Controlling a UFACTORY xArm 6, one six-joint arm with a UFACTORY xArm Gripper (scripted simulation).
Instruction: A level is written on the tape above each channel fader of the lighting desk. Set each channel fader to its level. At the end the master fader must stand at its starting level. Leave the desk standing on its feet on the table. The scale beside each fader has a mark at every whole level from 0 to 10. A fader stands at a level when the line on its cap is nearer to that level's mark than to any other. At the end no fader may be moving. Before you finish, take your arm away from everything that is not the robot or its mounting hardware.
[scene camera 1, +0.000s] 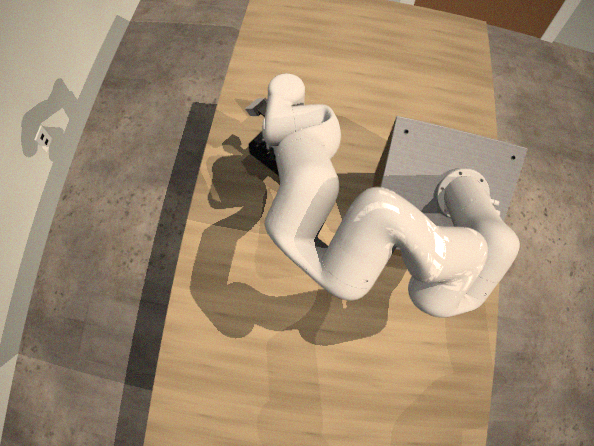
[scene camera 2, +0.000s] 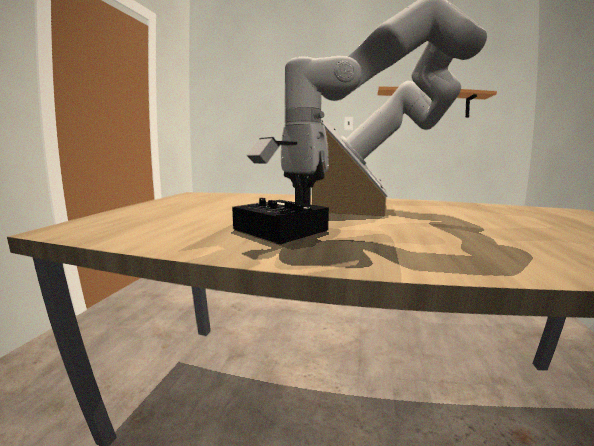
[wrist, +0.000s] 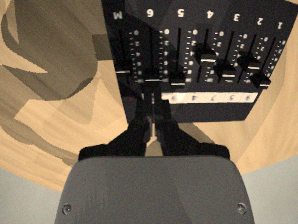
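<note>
The gripper (scene camera 2: 302, 206) is visible in the scene, and the wrist view shows the gripper (wrist: 152, 97) too.
</note>
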